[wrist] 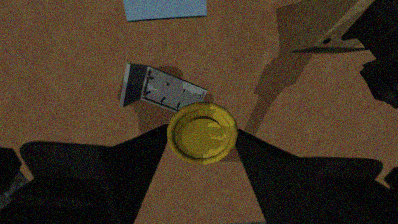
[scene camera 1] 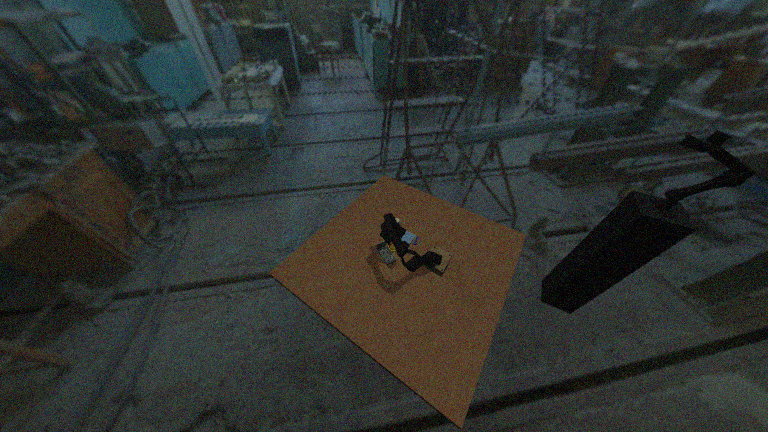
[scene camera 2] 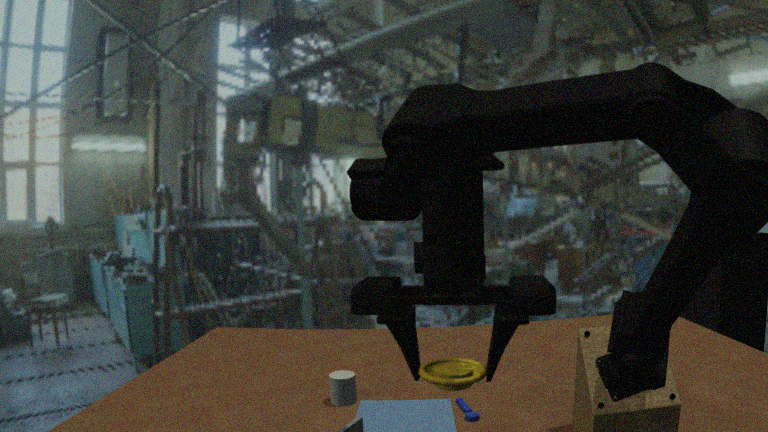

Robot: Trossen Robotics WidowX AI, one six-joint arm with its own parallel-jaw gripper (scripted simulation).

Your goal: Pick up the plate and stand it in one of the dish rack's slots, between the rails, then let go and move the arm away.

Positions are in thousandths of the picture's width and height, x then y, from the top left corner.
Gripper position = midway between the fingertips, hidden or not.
Observation:
My gripper (scene camera 2: 589, 881) carries a yellow plate (scene camera 2: 592, 867).
The yellow plate shows as well in the wrist view (wrist: 509, 596). My gripper also shows in the wrist view (wrist: 509, 583).

